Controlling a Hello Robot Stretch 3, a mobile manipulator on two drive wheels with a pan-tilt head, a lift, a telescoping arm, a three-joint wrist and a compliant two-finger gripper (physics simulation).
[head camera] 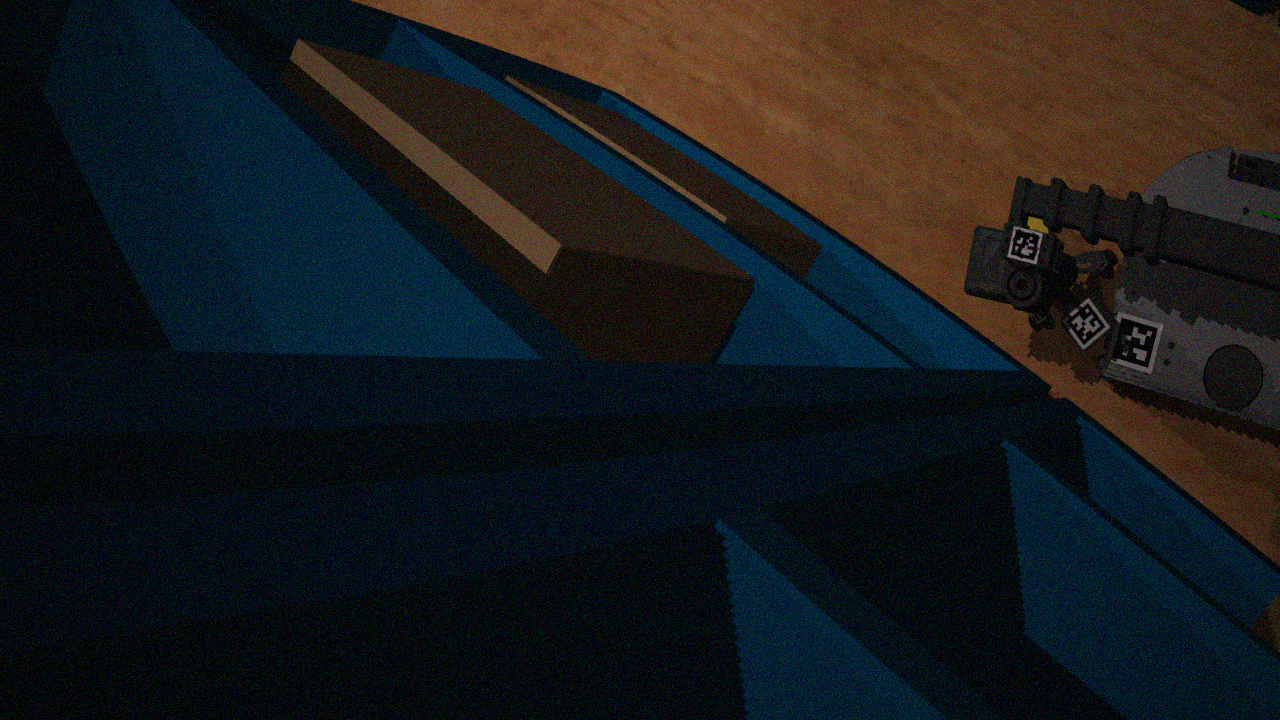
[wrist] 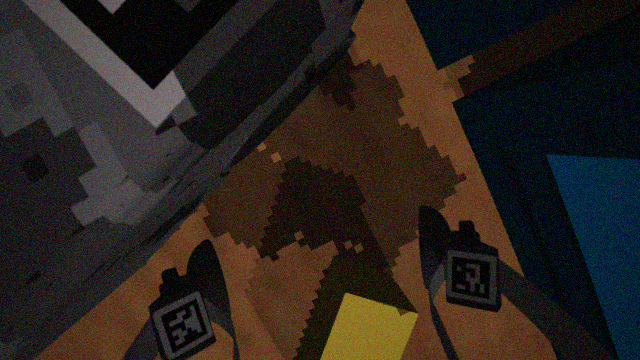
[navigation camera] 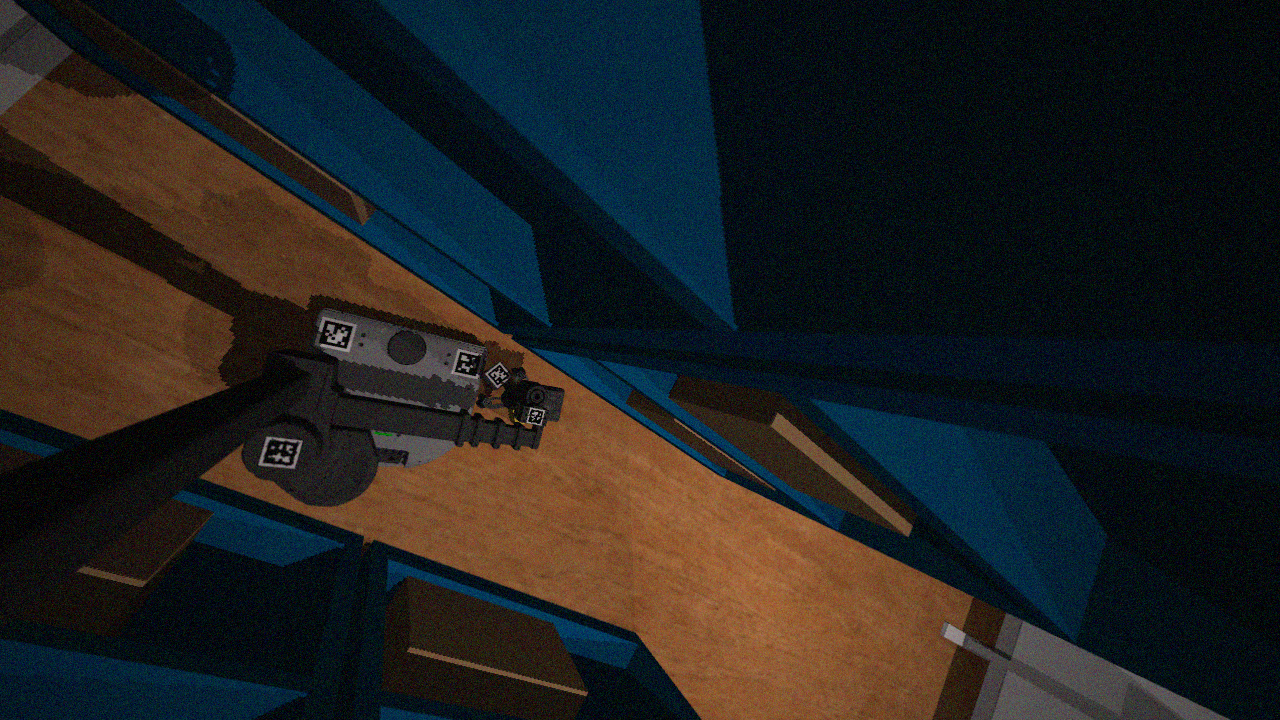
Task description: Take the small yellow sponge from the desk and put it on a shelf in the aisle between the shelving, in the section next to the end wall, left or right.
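Places are measured from the robot's base along level axes (x ahead, y left, z up), in millimetres.
Pixels of known places: gripper, between the fingertips: [head camera: 1075, 292] [wrist: 319, 251]; robot's base, origin of its link: [head camera: 1230, 373] [navigation camera: 405, 346].
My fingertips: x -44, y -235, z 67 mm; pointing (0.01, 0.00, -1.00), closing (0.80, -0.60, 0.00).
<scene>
Ahead of a thing's pixels: the offset from my fingertips to its top centre. "pt": to the spot under its first point.
The small yellow sponge {pt dx -15, dy -53, dz -5 mm} [wrist: 367, 328] shows at the bottom of the wrist view, between my gripper's [wrist: 319, 251] two fingers. The fingers stand wide apart, and there is a clear gap between the sponge and the left finger. In the head view a bit of the yellow sponge [head camera: 1036, 223] shows at the gripper [head camera: 1052, 282], which is tucked close to my base [head camera: 1199, 349] over the orange floor. The gripper [navigation camera: 517, 395] also shows in the navigation view. Blue shelving [head camera: 267, 223] [navigation camera: 625, 116] stands right beside the gripper.
A brown box {dx +148, dy -472, dz +736 mm} [head camera: 536, 196] [navigation camera: 803, 457] lies on a blue shelf, with a flatter one {dx +93, dy -633, dz +279 mm} [head camera: 680, 179] beside it. More blue shelving with a brown box {pt dx -549, dy -52, dz +210 mm} [navigation camera: 477, 643] lines the aisle's other side. A grey structure [navigation camera: 1036, 666] stands at the aisle's far end.
</scene>
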